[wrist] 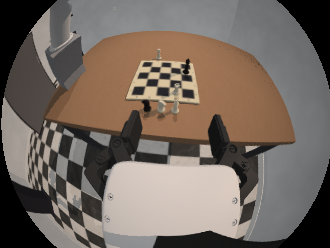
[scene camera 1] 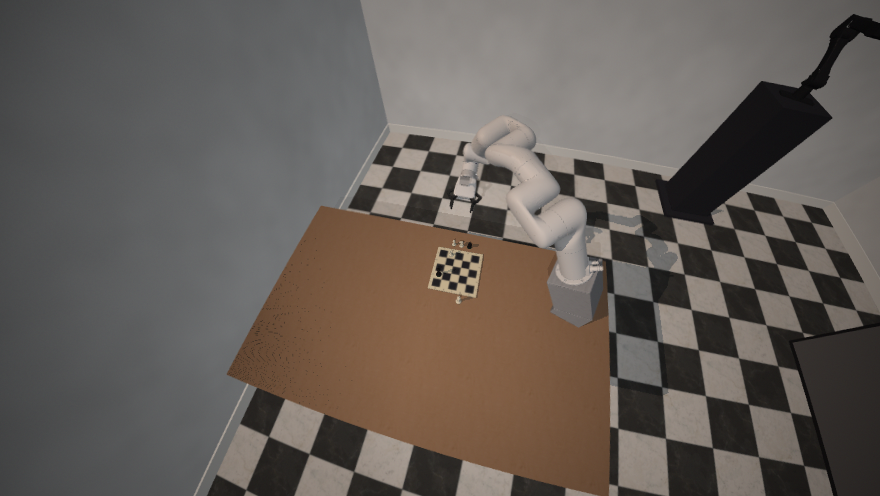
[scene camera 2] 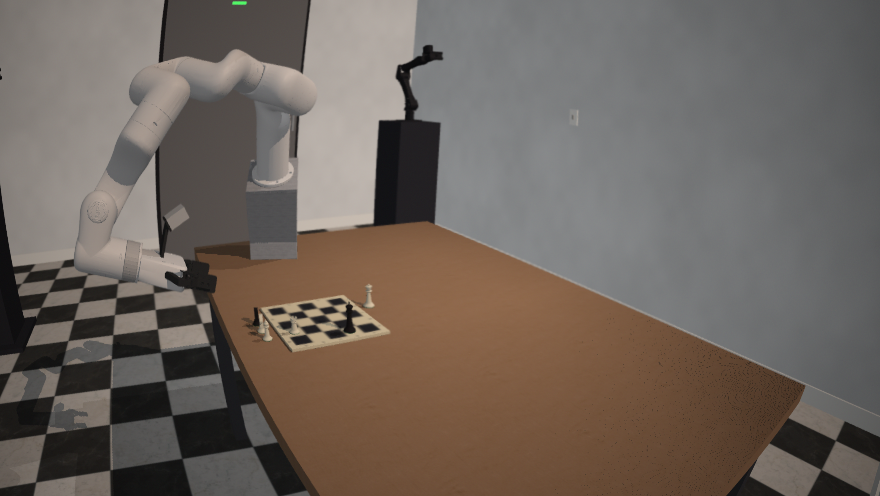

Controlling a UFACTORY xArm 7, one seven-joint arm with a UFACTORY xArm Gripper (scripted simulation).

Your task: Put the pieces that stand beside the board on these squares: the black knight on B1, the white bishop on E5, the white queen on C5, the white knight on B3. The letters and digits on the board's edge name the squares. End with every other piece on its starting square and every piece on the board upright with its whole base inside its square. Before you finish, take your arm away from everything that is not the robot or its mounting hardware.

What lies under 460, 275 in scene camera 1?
A chessboard.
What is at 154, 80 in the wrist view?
A chessboard.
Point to a chessboard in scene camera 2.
321, 322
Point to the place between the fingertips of my gripper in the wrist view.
176, 120
